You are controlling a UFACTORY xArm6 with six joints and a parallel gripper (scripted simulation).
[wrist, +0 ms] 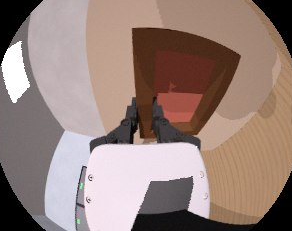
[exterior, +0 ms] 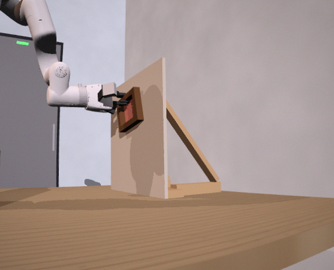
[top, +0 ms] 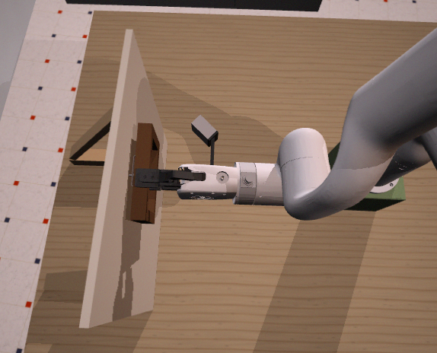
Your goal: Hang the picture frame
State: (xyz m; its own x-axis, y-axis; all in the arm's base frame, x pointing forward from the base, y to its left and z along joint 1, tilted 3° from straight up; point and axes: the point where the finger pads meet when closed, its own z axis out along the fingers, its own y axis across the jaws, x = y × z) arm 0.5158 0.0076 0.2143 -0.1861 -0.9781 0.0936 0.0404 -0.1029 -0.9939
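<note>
Right now my hand is 20 mm short of the brown picture frame, 30 mm to the left of it and 50 mm above it. The rest, counted from my hand: upright board (40 mm ahead, 10 mm to the right, 140 mm below).
</note>
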